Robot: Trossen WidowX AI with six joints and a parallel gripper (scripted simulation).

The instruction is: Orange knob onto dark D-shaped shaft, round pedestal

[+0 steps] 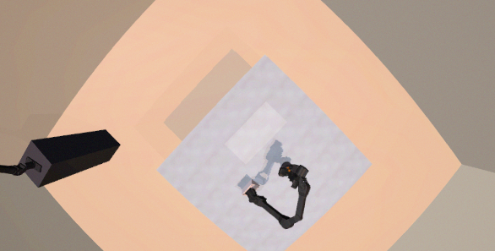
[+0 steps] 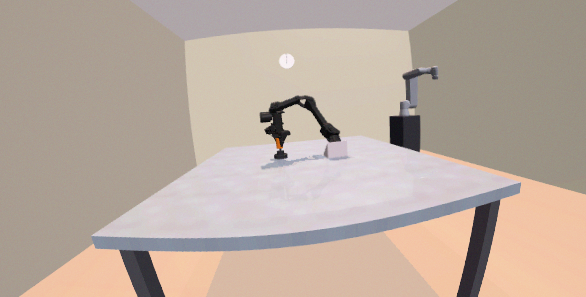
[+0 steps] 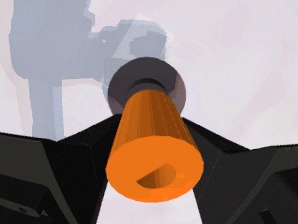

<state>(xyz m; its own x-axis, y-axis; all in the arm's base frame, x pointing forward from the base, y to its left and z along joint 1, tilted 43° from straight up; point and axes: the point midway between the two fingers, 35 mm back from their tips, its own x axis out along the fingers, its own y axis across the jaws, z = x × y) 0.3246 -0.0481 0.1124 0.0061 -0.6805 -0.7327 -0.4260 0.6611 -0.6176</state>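
My gripper tip is now 20 mm below the orange knob. Round my gripper tip: round dark pedestal: 40 mm below.
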